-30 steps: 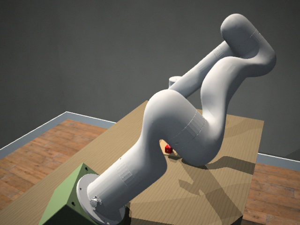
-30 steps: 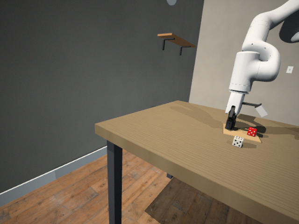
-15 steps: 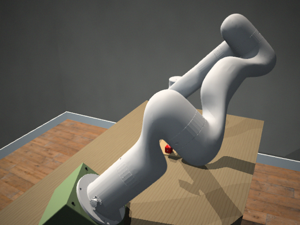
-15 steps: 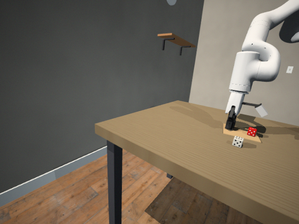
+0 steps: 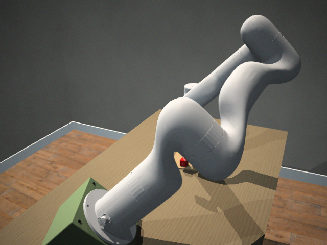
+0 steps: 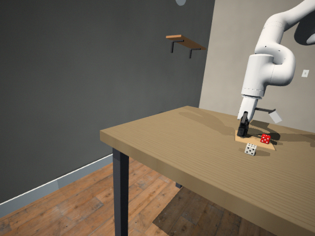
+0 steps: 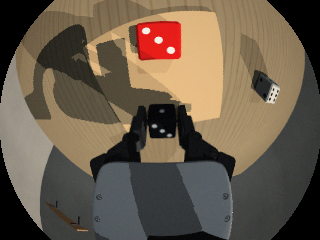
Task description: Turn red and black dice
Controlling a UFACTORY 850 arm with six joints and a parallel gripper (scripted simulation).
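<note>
The black die is 1 cm below my hand. The rest, counted from my hand: red die: 9 cm behind, 1 cm to the left, 1 cm below; tan mat: 4 cm behind, 2 cm below, 1 cm to the left; white die: 16 cm to the left, 4 cm behind, 1 cm below.
</note>
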